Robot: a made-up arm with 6 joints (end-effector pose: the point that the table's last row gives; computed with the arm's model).
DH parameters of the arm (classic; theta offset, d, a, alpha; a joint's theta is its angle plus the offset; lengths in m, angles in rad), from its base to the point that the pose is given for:
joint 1: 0 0.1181 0 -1.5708
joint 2: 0.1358 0 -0.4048 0
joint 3: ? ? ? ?
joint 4: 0 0.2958 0 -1.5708
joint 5: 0 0 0.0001 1.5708
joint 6: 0 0.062 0 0
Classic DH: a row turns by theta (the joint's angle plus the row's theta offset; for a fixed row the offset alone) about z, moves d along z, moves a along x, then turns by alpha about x.
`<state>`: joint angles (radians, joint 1 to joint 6).
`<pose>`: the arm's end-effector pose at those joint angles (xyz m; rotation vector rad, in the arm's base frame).
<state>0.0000 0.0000 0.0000 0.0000 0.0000 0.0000</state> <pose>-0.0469 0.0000 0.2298 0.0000 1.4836 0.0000</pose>
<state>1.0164 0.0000 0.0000 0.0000 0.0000 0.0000</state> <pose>-0.0247 -0.0399 0.2298 -0.7486 1.3441 0.8169</pose>
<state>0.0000 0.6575 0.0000 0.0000 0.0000 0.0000</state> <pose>0.0311 0.0000 0.2351 0.0000 2.1411 0.0000</pose>
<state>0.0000 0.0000 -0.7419 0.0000 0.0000 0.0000</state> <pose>-0.1784 0.0000 0.4541 0.0000 0.7417 0.0000</pose>
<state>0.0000 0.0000 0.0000 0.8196 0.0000 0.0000</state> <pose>-0.0469 0.0001 0.2298 0.6052 1.3932 0.6604</pose>
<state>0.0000 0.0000 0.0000 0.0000 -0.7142 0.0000</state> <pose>-0.0654 0.0000 0.2689 0.0000 0.7694 0.0000</pose>
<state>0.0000 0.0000 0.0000 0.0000 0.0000 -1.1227</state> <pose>-0.0469 0.0000 0.2298 -0.8256 1.3129 -0.9009</pose>
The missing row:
joint 3: 1.3478 0 -0.0259 1.5708
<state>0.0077 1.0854 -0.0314 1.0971 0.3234 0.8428</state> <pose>0.0765 0.0182 0.2162 2.3967 1.8177 0.8156</pose>
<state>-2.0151 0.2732 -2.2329 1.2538 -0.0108 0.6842</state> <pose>0.2396 0.5046 0.5851 -0.4446 0.1800 -0.0732</pose>
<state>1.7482 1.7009 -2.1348 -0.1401 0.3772 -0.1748</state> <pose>-0.0694 0.4054 0.6874 -1.2826 0.8292 1.1395</pose>
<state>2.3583 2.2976 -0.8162 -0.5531 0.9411 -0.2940</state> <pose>-0.2289 0.2651 0.0514 2.7914 0.0255 1.1573</pose>
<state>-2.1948 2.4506 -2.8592 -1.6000 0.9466 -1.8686</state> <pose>-0.4048 -0.4761 0.5135 -0.1080 -1.2627 0.0280</pose>
